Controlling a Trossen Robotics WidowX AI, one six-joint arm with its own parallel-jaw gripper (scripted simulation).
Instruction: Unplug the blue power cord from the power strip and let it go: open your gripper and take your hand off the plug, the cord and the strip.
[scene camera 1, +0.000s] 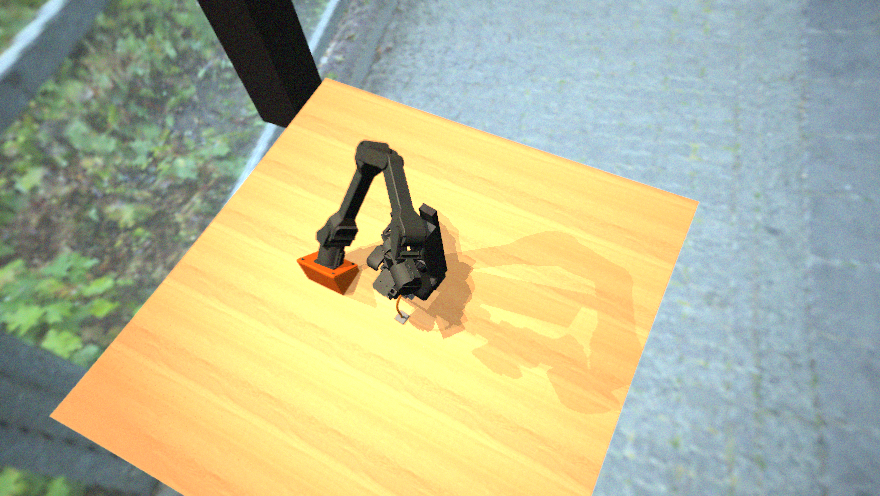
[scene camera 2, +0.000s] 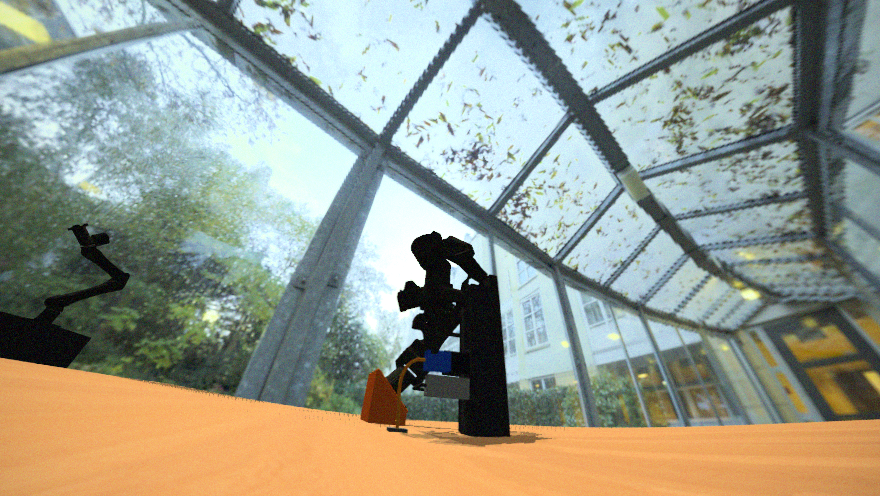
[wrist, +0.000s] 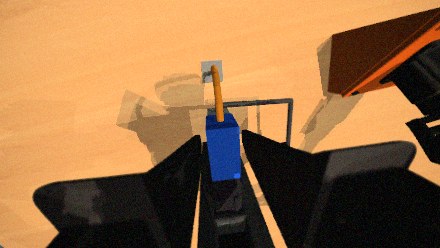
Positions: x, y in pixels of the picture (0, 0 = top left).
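Scene:
My gripper: in scene camera 1 (406, 286), in scene camera 2, in the wrist view. Same spot on my gripper: (wrist: 369, 188) and (scene camera 2: 420, 321).

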